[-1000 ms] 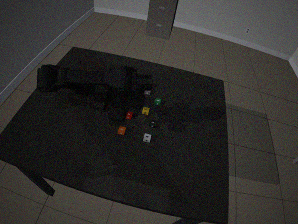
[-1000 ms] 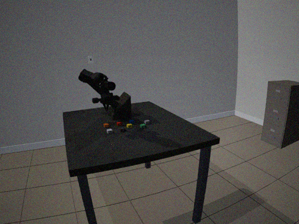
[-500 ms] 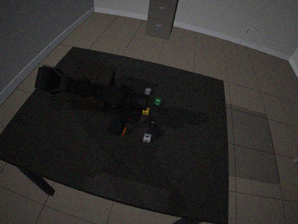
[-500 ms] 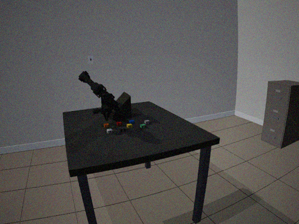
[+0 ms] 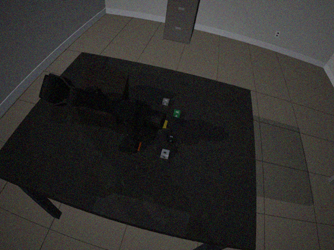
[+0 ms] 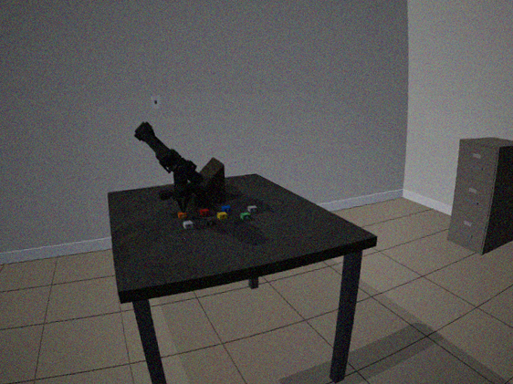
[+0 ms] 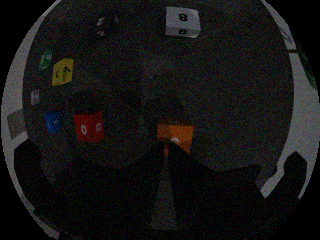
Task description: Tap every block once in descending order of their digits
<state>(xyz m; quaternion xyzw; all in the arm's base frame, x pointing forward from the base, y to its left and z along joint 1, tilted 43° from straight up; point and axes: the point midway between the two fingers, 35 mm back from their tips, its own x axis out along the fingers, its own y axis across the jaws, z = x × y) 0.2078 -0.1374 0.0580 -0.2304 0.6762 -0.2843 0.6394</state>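
Now: gripper tip 10 mm to the left of the orange block and 10 mm above it. The rest, counted from my gripper tip: red block 20 mm ahead, 90 mm to the left, 10 mm below; black block 140 mm ahead, 70 mm to the left, 10 mm below; white block 130 mm ahead, 20 mm to the right, 10 mm below.
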